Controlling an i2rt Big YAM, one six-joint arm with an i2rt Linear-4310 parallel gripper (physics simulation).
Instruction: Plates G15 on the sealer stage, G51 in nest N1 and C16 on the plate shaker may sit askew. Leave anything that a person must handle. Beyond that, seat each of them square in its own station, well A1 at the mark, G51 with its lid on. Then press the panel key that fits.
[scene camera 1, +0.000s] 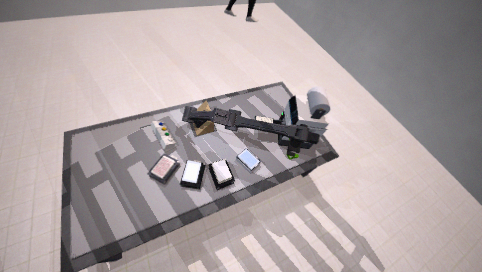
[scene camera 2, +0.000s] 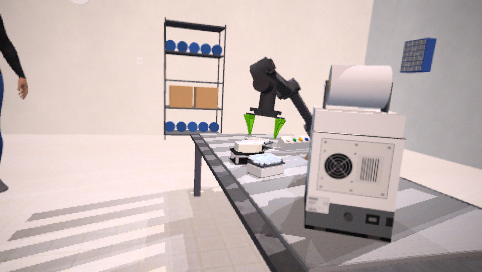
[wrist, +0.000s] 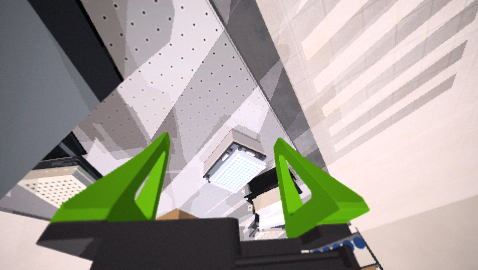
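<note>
My gripper (scene camera 1: 293, 156) (scene camera 2: 262, 136) (wrist: 225, 139) is open and empty, held above the table at its sealer end. A pale blue plate (scene camera 1: 249, 159) (scene camera 2: 266, 160) (wrist: 235, 171) lies on a clipped white base that looks like the shaker. Beside it, a cream plate with a white top (scene camera 1: 221, 171) (scene camera 2: 248, 146) sits on a black nest (scene camera 2: 240, 156) (wrist: 265, 182). A white-topped plate (scene camera 1: 192, 171) and a pink plate (scene camera 1: 164, 167) sit in further holders. A cream welled plate (scene camera 1: 264, 120) (wrist: 57, 187) is by the sealer, partly hidden. The key panel (scene camera 1: 164, 136) (scene camera 2: 295, 142) has blue, yellow, green and white keys. Labels and A1 marks are unreadable.
The white sealer (scene camera 2: 355, 165) with its roll (scene camera 1: 318, 101) (scene camera 2: 360, 87) stands at the table's end, a dark screen (scene camera 1: 291, 110) beside it. A brown wedge-like object (scene camera 1: 205, 129) is under the arm. A person (scene camera 1: 242, 10) (scene camera 2: 11, 65) stands away from the table.
</note>
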